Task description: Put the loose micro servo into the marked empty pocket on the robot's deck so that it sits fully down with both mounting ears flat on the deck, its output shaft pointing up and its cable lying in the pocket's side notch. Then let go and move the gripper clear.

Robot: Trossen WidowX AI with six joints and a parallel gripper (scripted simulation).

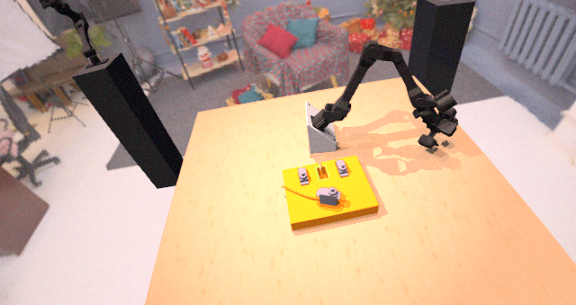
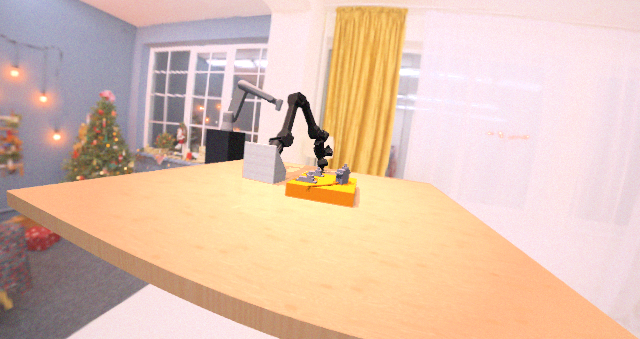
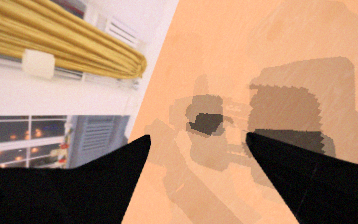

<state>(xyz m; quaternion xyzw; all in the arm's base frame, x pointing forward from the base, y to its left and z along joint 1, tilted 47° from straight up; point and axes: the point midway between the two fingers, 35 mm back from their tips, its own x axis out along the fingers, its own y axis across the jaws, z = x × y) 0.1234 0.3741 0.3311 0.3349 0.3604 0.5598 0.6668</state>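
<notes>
The orange deck lies 530 mm to the right of my gripper tip, 190 mm ahead of it and 10 mm below it.
</notes>
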